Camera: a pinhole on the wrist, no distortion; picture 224 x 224 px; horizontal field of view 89.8 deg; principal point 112.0 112.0 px. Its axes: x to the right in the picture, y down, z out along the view. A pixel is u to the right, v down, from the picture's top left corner.
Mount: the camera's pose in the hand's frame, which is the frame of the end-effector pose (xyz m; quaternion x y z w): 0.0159 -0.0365 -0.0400 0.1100 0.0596 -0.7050 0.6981
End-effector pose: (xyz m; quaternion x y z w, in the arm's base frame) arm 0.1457 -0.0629 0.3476 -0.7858 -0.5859 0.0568 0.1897
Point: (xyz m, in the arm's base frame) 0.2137 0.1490 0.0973
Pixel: 18 199
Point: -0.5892 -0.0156 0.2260
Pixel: 213 75
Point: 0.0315 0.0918 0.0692
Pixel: 85 139
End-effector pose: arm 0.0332 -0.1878 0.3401 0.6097 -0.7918 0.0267 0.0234
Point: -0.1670 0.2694 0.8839
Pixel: behind the camera
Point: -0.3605 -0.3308 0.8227
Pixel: behind the camera
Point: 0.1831 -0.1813 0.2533
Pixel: 166 71
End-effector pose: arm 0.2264 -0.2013 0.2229 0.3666 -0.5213 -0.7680 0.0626
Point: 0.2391 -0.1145 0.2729
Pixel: 45 18
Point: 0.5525 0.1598 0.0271
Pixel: outside the picture
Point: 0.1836 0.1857 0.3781
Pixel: 84 49
